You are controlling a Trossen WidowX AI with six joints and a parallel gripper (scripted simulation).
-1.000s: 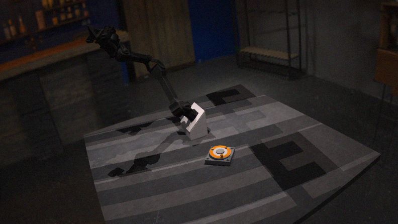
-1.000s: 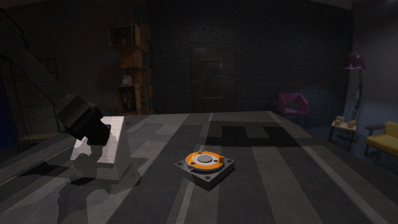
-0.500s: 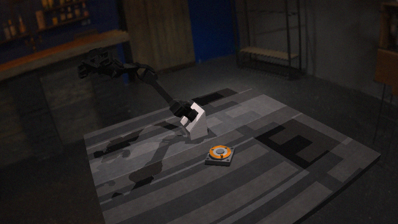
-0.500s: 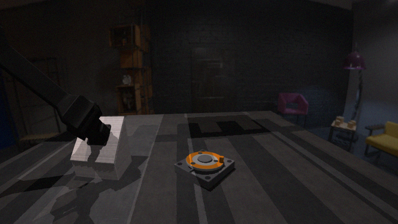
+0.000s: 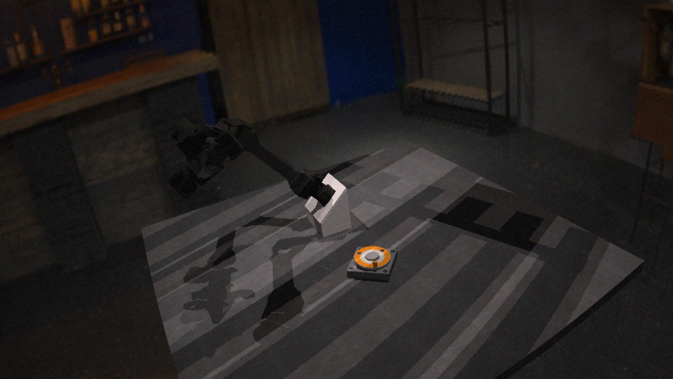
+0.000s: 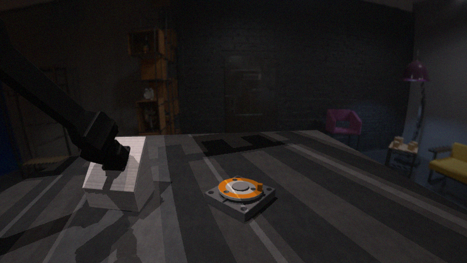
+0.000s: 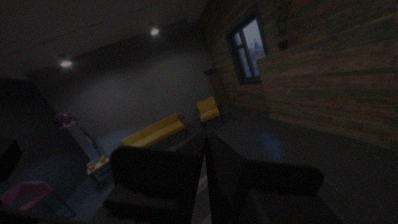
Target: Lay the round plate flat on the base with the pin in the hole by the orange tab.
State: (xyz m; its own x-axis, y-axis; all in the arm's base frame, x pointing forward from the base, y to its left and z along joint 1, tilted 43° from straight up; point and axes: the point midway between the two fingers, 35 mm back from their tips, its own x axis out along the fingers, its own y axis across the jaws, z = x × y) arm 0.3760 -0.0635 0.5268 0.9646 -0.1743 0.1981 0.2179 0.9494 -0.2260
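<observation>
Right now the base is 110 mm behind my gripper tip, 420 mm to the left of it and 430 mm below it.
</observation>
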